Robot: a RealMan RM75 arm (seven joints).
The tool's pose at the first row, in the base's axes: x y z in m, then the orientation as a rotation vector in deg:
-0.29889 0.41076 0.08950 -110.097 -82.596 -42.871
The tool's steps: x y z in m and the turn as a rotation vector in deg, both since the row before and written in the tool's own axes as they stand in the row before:
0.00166 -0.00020 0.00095 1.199 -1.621 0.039
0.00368 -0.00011 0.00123 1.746 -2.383 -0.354
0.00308 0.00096 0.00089 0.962 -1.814 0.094
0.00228 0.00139 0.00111 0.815 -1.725 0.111
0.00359 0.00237 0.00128 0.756 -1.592 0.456
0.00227 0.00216 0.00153 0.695 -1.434 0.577
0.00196 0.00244 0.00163 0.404 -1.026 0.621
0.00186 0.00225 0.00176 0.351 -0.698 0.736
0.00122 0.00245 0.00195 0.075 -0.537 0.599
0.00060 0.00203 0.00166 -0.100 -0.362 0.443
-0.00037 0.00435 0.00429 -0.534 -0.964 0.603
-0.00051 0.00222 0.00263 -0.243 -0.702 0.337
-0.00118 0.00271 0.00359 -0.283 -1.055 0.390
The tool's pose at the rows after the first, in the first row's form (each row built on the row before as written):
-0.29860 0.41255 0.09015 -110.230 -83.656 -40.428
-0.29773 0.41584 0.09202 -110.137 -85.610 -37.016
-0.29604 0.41838 0.09340 -110.533 -86.667 -34.556
-0.29415 0.42051 0.09390 -110.972 -87.629 -32.278
-0.29102 0.42358 0.09486 -111.586 -88.129 -30.008
-0.28845 0.42593 0.09471 -112.221 -88.388 -27.871
-0.28571 0.42808 0.09413 -112.875 -88.349 -26.330
-0.28320 0.43026 0.09336 -113.470 -87.982 -25.084
-0.28070 0.43202 0.09196 -114.093 -87.673 -24.276
-0.27876 0.43317 0.09050 -114.653 -87.432 -23.841
-0.27516 0.43476 0.08581 -115.951 -87.416 -23.136
-0.27346 0.43552 0.08287 -116.713 -87.496 -22.536
-0.27160 0.43619 0.07866 -117.713 -87.728 -21.603

